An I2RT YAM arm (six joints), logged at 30 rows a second.
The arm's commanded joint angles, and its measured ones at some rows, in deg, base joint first. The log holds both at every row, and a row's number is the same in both.
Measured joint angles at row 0: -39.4, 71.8, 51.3, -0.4, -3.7, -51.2
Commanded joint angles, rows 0 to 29: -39.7, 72.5, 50.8, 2.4, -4.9, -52.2; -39.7, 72.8, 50.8, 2.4, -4.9, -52.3; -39.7, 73.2, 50.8, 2.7, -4.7, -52.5; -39.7, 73.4, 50.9, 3.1, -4.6, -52.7; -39.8, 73.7, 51.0, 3.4, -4.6, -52.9; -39.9, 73.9, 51.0, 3.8, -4.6, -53.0; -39.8, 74.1, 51.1, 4.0, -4.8, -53.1; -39.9, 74.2, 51.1, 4.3, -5.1, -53.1; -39.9, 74.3, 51.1, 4.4, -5.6, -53.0; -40.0, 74.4, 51.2, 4.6, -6.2, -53.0; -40.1, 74.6, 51.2, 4.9, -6.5, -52.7; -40.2, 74.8, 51.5, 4.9, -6.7, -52.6; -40.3, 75.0, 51.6, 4.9, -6.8, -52.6; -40.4, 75.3, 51.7, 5.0, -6.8, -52.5; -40.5, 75.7, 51.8, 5.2, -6.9, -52.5; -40.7, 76.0, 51.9, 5.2, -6.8, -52.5; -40.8, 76.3, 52.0, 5.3, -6.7, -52.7; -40.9, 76.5, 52.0, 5.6, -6.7, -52.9; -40.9, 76.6, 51.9, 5.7, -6.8, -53.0; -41.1, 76.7, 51.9, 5.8, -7.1, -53.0; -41.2, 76.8, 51.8, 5.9, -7.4, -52.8; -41.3, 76.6, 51.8, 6.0, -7.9, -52.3; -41.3, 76.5, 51.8, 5.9, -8.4, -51.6; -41.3, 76.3, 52.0, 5.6, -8.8, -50.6; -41.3, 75.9, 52.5, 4.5, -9.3, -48.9; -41.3, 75.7, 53.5, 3.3, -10.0, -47.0; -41.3, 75.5, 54.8, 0.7, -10.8, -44.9; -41.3, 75.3, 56.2, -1.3, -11.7, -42.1; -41.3, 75.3, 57.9, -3.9, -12.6, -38.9; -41.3, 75.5, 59.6, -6.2, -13.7, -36.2
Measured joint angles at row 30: -41.1, 76.5, 55.0, -1.0, -10.4, -45.2
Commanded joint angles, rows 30 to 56: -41.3, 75.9, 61.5, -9.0, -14.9, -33.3; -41.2, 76.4, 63.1, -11.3, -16.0, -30.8; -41.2, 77.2, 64.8, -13.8, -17.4, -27.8; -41.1, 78.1, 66.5, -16.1, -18.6, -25.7; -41.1, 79.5, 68.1, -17.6, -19.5, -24.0; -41.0, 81.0, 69.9, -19.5, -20.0, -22.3; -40.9, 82.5, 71.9, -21.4, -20.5, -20.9; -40.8, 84.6, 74.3, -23.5, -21.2, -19.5; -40.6, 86.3, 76.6, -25.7, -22.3, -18.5; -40.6, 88.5, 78.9, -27.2, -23.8, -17.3; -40.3, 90.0, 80.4, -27.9, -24.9, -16.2; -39.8, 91.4, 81.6, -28.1, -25.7, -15.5; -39.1, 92.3, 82.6, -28.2, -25.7, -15.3; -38.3, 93.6, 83.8, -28.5, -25.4, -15.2; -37.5, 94.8, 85.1, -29.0, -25.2, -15.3; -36.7, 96.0, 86.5, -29.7, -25.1, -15.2; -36.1, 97.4, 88.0, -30.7, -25.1, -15.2; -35.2, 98.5, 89.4, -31.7, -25.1, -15.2; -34.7, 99.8, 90.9, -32.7, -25.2, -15.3; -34.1, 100.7, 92.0, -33.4, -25.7, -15.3; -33.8, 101.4, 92.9, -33.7, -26.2, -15.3; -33.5, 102.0, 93.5, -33.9, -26.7, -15.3; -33.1, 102.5, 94.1, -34.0, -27.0, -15.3; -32.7, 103.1, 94.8, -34.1, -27.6, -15.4; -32.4, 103.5, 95.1, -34.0, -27.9, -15.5; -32.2, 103.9, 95.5, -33.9, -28.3, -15.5; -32.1, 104.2, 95.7, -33.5, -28.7, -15.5
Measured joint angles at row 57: -32.4, 103.5, 94.0, -32.2, -26.5, -16.0
